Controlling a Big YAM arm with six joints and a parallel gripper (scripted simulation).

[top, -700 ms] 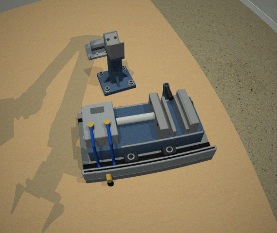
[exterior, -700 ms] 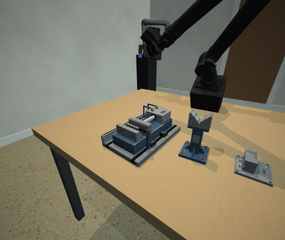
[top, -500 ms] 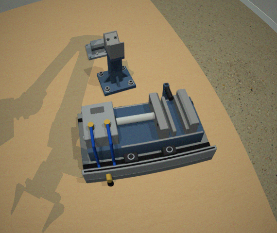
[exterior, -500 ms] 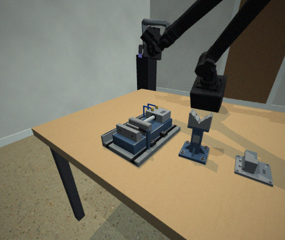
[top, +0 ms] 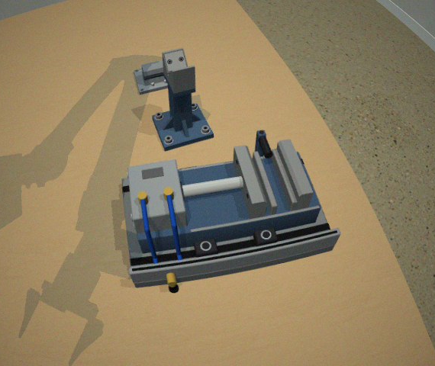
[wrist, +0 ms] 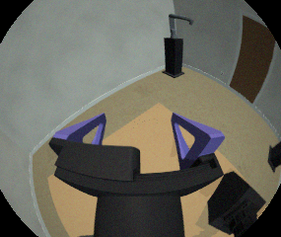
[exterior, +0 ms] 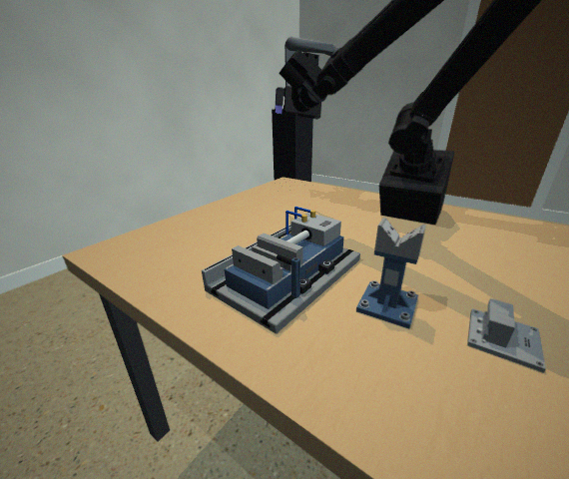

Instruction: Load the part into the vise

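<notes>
My hand is 640 mm to the right of the grey part, 310 mm short of it and 280 mm above it. Also, from my hand: cylinder rod: 360 mm ahead, 290 mm to the left, 230 mm below; then vise: 380 mm ahead, 290 mm to the left, 270 mm below; then air cylinder: 290 mm to the left, 280 mm ahead, 230 mm below.
</notes>
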